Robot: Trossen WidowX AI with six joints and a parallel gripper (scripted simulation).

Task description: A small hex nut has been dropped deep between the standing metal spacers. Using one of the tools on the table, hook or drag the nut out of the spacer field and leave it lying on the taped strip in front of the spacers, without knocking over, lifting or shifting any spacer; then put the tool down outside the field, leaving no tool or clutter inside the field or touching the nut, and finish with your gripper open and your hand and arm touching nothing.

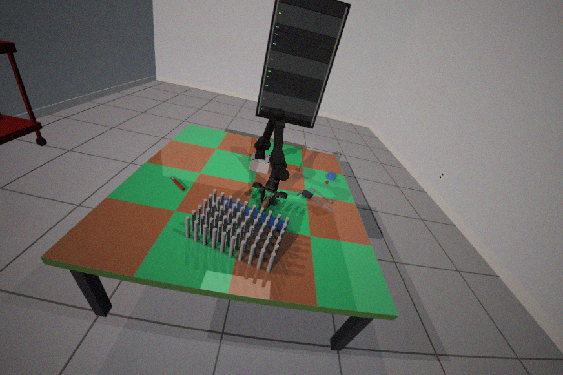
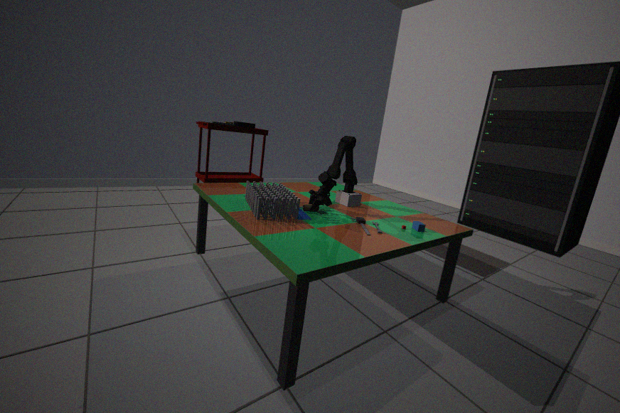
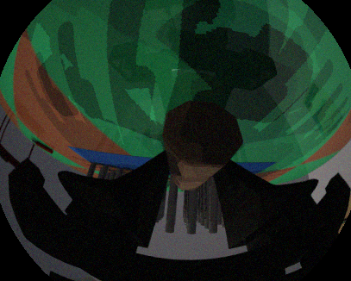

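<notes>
Right now the blue taped strip is 7 cm to the right of my gripper tip, 6 cm ahead of it and 1 cm below it. From my gripper tip the other things lie so: grey wrench 36 cm to the left, 15 cm behind, 1 cm below; then red pen-like tool 49 cm to the right, 14 cm behind; then hook tool 9 cm ahead, 4 cm to the right.
</notes>
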